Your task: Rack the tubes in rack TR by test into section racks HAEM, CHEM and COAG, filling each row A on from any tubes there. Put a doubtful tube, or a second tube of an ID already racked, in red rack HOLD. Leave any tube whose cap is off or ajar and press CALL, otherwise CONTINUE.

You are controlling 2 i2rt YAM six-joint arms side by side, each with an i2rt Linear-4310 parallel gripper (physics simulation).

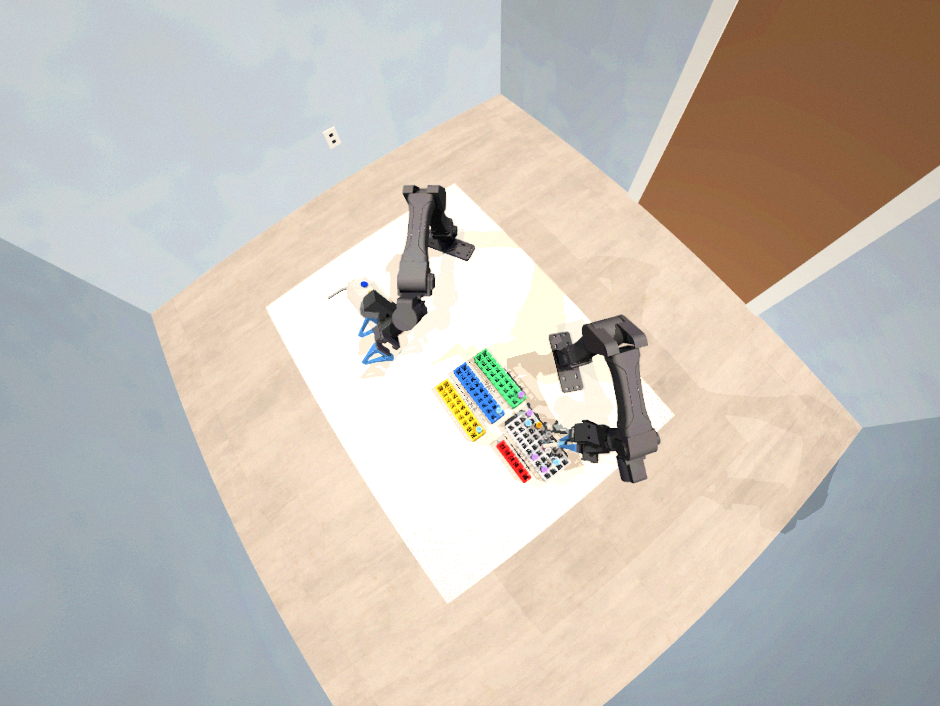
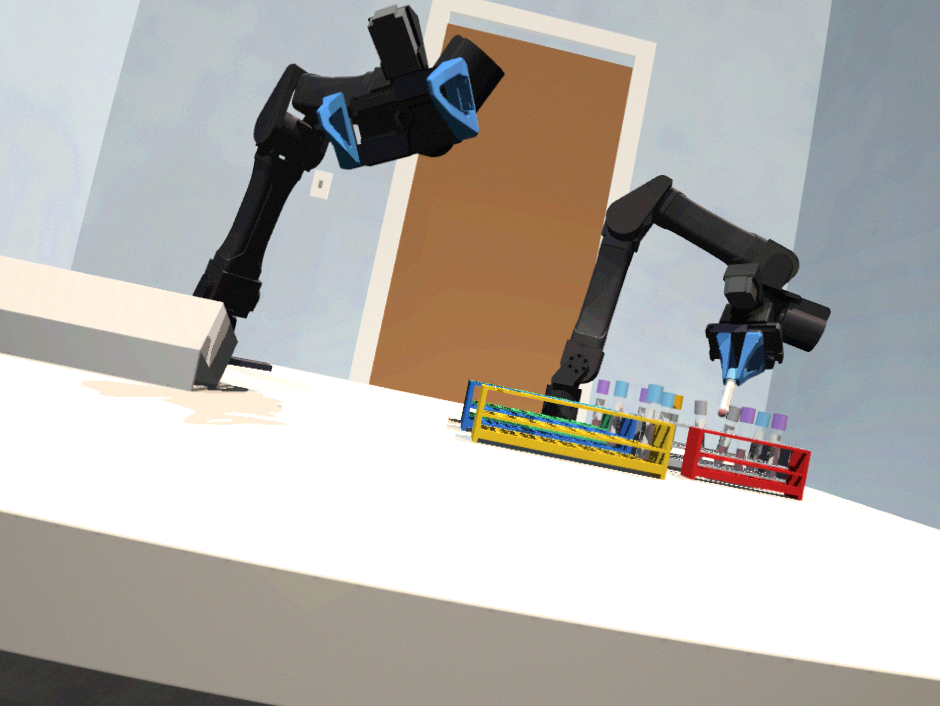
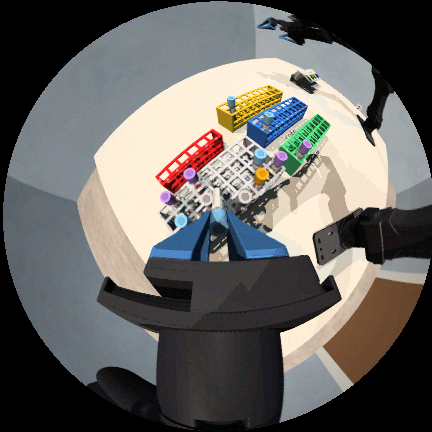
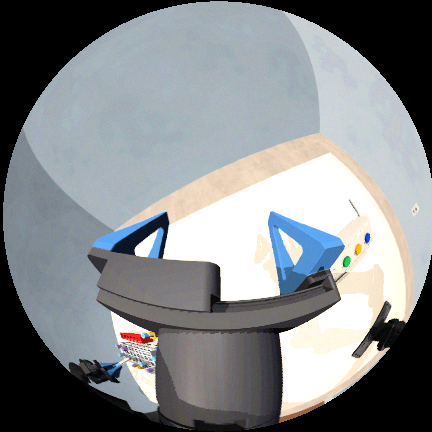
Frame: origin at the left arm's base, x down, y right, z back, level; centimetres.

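Seen in the pictures: left gripper, fingertip midpoint: (image 1: 560,443) (image 2: 730,382) (image 3: 218,216) (image 4: 119,363); right gripper, fingertip midpoint: (image 1: 361,349) (image 2: 373,104) (image 4: 217,216); left arm's base, origin of the base link: (image 1: 565,361) (image 3: 344,233); right arm's base, origin of the base link: (image 1: 447,245) (image 3: 365,129).
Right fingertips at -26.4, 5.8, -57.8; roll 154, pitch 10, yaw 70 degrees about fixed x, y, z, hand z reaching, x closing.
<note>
Offsets run from my right fingertips to a thing's middle, as dx, dy, dz. "pt": to the spot under its first point.
My left gripper (image 1: 560,441) (image 2: 731,372) (image 3: 218,216) is shut on a light-blue-capped tube @[+15.4, -31.2, +46.1] (image 2: 727,398) (image 3: 218,226), which it holds tilted above rack TR @[pt +21.5, -23.2, +35.5] (image 3: 248,142), the white grid rack. Rack TR holds several tubes, among them purple-capped @[+21.2, -33.6, +40.6] (image 3: 190,175), orange-capped @[+21.2, -24.9, +43.6] (image 3: 261,176) and grey-capped @[+21.3, -28.6, +45.5] (image 3: 245,196) ones. The green rack @[pt +23.0, -16.3, +41.4] (image 3: 293,166) holds a purple-capped tube @[+21.2, -15.4, +40.3] (image 3: 306,146). The blue rack @[pt +23.2, -20.2, +33.3] (image 3: 257,136) and yellow rack @[pt +23.3, -24.7, +26.3] (image 3: 224,119) each hold a light-blue-capped tube @[+21.2, -18.8, +33.1] (image 3: 268,118) @[+21.2, -23.2, +26.6] (image 3: 231,102). No tube shows in red rack HOLD (image 3: 172,184). My right gripper (image 1: 363,347) (image 2: 414,150) (image 4: 217,216) is open and empty. Tube labels are unreadable.
A button box @[+22.2, +24.2, -2.6] (image 3: 302,77) (image 4: 354,239) with green, yellow and blue buttons stands near my right gripper, away from the racks. The red rack lies alongside rack TR. The yellow, blue and green racks stand side by side beyond one end of rack TR.
</note>
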